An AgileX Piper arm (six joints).
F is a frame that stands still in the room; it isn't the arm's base.
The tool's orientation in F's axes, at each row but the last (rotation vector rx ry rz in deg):
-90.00, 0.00, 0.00
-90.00, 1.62, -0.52
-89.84, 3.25, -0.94
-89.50, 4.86, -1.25
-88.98, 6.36, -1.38
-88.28, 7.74, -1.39
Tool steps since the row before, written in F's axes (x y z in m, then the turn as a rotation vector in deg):
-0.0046, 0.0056, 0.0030, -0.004, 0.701, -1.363
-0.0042, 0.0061, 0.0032, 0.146, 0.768, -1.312
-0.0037, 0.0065, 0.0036, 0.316, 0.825, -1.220
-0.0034, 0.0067, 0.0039, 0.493, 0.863, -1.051
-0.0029, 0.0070, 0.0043, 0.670, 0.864, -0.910
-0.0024, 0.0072, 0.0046, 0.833, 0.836, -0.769
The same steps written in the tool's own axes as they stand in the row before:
-0.0046, -0.0030, 0.0056, -0.004, 1.363, 0.701
-0.0044, -0.0031, 0.0060, 0.144, 1.310, 0.772
-0.0041, -0.0035, 0.0063, 0.309, 1.214, 0.837
-0.0040, -0.0037, 0.0065, 0.475, 1.038, 0.888
-0.0037, -0.0040, 0.0068, 0.644, 0.888, 0.906
-0.0034, -0.0042, 0.0070, 0.798, 0.735, 0.898

